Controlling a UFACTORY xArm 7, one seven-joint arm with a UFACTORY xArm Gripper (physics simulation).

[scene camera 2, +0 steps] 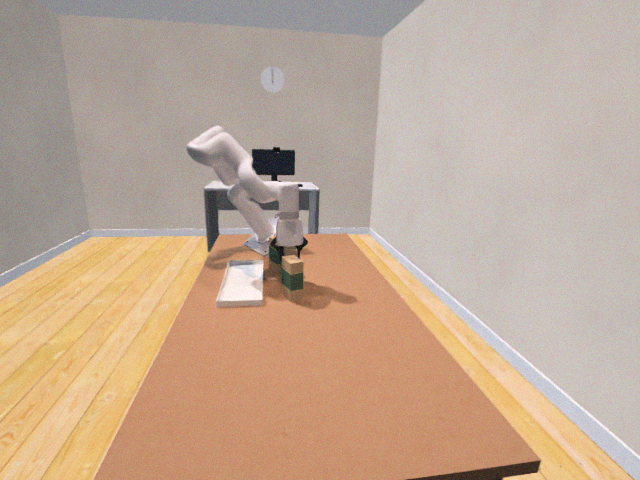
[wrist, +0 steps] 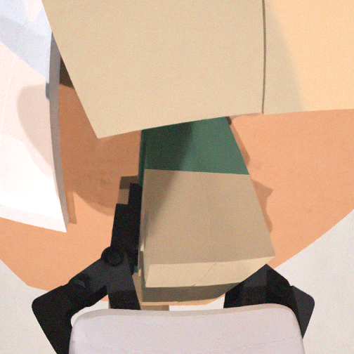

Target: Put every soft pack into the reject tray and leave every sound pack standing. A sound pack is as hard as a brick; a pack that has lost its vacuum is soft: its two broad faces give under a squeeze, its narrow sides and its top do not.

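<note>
A tan pack with a green band stands between the fingers of my gripper. The left finger lies against its left side; the right fingertip is hidden behind the pack in the wrist view. The gripper looks shut on it. A second pack stands upright nearer the scene camera, its tan upper part large in the wrist view. Another green-banded pack stands behind, partly hidden by the gripper. The white reject tray lies to the left. I see no pack in its visible part.
The brown table reaches toward the scene camera. The robot's base stands behind the packs. A grey desk with a monitor stands behind the table. The tray's side wall runs close along the left of the packs.
</note>
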